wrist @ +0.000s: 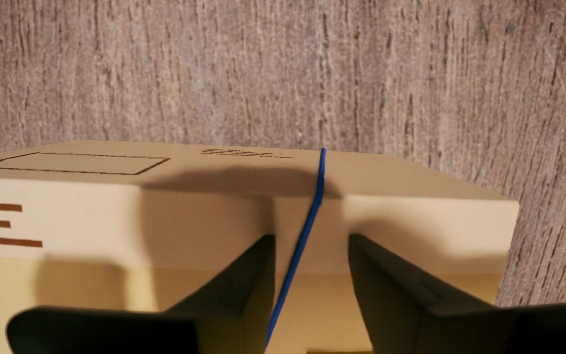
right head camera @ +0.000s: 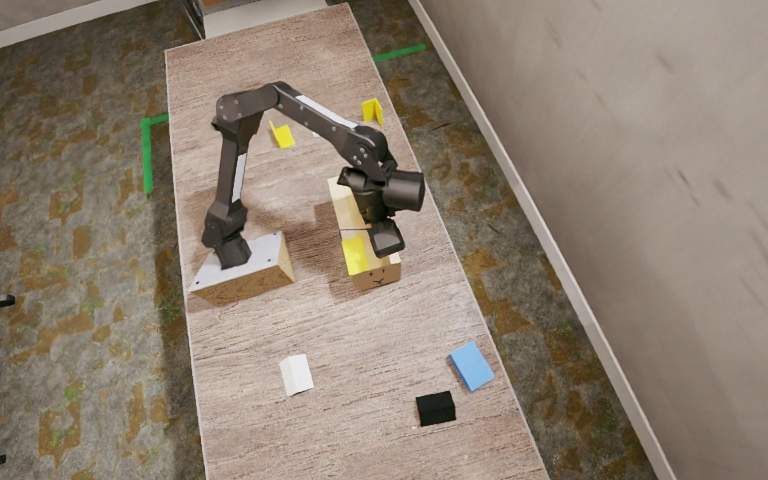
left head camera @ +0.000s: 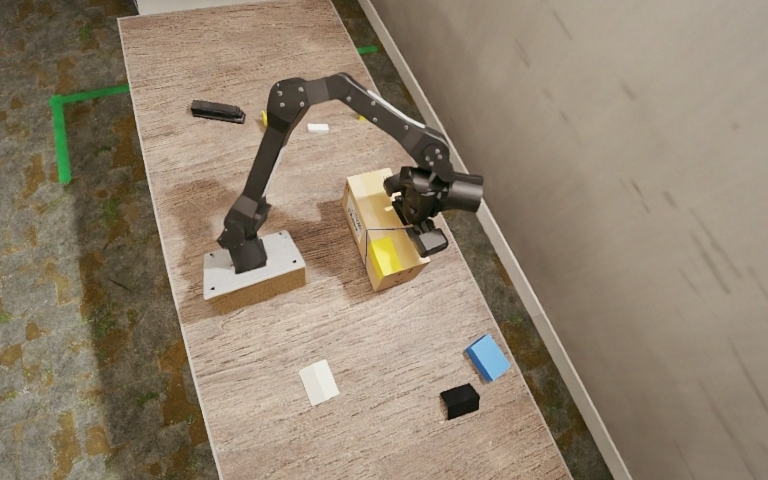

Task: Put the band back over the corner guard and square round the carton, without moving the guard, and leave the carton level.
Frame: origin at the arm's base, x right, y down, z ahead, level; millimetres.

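Seen in the pictures: gripper, fingertip midpoint: (wrist: 312, 245) (right head camera: 382, 230) (left head camera: 408, 230); arm's base, origin of the base link: (right head camera: 236, 261) (left head camera: 250, 263).
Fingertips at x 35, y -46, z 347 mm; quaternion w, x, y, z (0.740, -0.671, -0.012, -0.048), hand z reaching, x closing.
Pixels of each thing's top centre, then the offset from my fingertips to it. "*": a spot on its surface instead.
- carton, middle of its top: (wrist: 197, 323) (left head camera: 387, 218) (right head camera: 361, 218) dx -42, dy +0, dz -36 mm
- yellow corner guard, middle of its top: (left head camera: 386, 255) (right head camera: 355, 255) dx +43, dy -3, dz -71 mm
- thin blue band, surface spot: (wrist: 300, 245) * dx -5, dy -3, dz +1 mm
- blue block, middle of its top: (right head camera: 472, 365) (left head camera: 491, 356) dx +323, dy +106, dz +120 mm
- black block, middle of its top: (right head camera: 436, 409) (left head camera: 464, 401) dx +390, dy +112, dz +17 mm
- white folded piece, middle of its top: (left head camera: 319, 381) (right head camera: 292, 374) dx +240, dy +112, dz -275 mm
- black stapler-like object, middle of its top: (left head camera: 216, 105) (right head camera: 232, 119) dx -534, dy +106, dz -344 mm
- small white block, middle of its top: (left head camera: 318, 127) dx -429, dy +135, dz -85 mm
The carton (left head camera: 370, 189) (right head camera: 346, 206) (wrist: 75, 215) rests on the table and looks level. The yellow corner guard (left head camera: 386, 255) (right head camera: 355, 255) sits on its top edge near one end; a sliver of the guard (wrist: 340, 352) shows at the bottom of the wrist view. The thin blue band (left head camera: 387, 229) (right head camera: 355, 229) (wrist: 300, 245) crosses the carton top beside the guard, off it, and runs slanted in the wrist view. My gripper (left head camera: 408, 226) (wrist: 312, 245) is partly open, low over the carton's far top edge. The band passes between its fingers with gaps on both sides. The arm hides part of the carton top.
A blue block (left head camera: 488, 357) (right head camera: 471, 365), a black block (left head camera: 460, 401) (right head camera: 435, 408) and a white folded piece (left head camera: 318, 382) (right head camera: 296, 374) lie beyond the guard end. A black stapler-like object (left head camera: 217, 110), a small white block (left head camera: 317, 127) and two yellow angle pieces (right head camera: 282, 135) (right head camera: 372, 110) lie opposite.
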